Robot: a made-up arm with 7 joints.
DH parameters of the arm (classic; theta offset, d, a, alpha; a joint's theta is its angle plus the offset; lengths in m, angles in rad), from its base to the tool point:
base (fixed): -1.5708 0.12 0 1.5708
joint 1: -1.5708 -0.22 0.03 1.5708
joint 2: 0 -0.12 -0.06 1.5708
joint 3: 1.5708 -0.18 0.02 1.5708
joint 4: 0 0.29 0.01 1.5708
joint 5: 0 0.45 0.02 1.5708
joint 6: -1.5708 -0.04 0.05 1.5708
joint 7: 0 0.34 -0.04 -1.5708
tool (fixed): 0 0.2 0 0
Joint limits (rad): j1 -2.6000..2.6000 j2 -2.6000..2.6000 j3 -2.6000..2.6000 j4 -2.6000..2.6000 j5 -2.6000..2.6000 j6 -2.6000..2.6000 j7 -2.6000..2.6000
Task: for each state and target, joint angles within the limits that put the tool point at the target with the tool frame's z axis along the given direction. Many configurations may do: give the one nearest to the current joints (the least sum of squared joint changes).
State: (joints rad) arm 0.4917 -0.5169 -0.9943 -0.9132 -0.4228 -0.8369 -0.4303
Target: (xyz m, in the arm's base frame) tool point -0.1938 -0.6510 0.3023 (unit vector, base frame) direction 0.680 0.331 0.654
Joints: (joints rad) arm 0.2843 0.0153 -0.4575 -0.4159 -0.3989 -0.2616 -0.5809
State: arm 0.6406 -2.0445 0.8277 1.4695 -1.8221 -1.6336 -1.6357
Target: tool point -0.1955 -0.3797 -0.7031 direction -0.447 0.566 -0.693
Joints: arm 0.9631 -2.2252 1.2352 1.3226 -1.9409 -2.0913 -1.7343
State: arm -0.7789 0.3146 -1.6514 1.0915 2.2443 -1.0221 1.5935
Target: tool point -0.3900 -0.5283 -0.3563 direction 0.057 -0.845 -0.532
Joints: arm -0.1824 0.6295 -1.9062 1.3258 1.8916 -0.9206 0.9028
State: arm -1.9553 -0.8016 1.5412 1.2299 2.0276 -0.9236 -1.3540
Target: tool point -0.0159 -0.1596 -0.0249 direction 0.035 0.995 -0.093
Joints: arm -1.8679 -0.3664 1.2555 1.6578 1.7446 -0.0529 -1.7999
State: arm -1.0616 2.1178 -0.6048 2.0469 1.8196 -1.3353 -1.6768
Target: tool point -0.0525 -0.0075 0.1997 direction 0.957 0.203 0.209
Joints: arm -1.2351 1.8936 -1.3181 1.8786 1.7822 -0.5215 -1.5966
